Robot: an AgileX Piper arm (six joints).
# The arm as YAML. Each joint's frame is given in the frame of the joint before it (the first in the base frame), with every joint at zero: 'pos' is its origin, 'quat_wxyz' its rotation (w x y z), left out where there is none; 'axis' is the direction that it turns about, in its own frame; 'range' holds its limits. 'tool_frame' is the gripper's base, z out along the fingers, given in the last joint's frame.
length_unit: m
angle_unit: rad
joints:
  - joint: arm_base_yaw
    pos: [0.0, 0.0, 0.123]
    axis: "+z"
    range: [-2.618, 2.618]
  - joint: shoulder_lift
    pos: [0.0, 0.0, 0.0]
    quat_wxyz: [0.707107, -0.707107, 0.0, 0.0]
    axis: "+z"
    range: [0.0, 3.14]
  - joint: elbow
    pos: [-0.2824, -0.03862, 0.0]
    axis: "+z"
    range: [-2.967, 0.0]
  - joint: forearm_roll
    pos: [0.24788, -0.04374, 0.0]
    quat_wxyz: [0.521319, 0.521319, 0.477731, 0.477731]
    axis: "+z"
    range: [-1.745, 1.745]
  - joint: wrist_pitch
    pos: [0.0, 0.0, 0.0]
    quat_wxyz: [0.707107, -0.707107, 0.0, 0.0]
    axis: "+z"
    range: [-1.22, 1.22]
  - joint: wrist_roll
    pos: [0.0, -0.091, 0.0]
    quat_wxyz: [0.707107, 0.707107, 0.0, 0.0]
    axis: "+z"
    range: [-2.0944, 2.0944]
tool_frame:
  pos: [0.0, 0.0, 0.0]
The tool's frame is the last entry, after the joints.
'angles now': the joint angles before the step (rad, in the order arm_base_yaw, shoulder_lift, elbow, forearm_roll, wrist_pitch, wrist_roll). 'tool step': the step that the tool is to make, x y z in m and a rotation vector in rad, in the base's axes. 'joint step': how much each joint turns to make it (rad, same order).
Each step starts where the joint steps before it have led.
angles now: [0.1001, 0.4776, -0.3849, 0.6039, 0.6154, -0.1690]
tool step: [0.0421, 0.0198, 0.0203, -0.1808, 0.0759, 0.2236]
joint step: [0.1188, 0.2861, -0.1802, -0.0631, 0.0499, -0.1358]
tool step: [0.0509, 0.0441, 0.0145, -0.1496, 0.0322, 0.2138]
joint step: [0.1875, 0.2991, -0.2212, -0.1265, 0.0019, -0.0103]
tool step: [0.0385, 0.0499, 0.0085, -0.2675, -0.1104, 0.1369]
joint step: [0.2021, 0.2265, -0.2155, -0.4227, -0.0018, 0.1943]
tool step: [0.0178, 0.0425, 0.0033, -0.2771, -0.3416, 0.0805]
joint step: [0.1924, 0.1282, -0.0783, -0.7162, -0.0490, 0.3933]
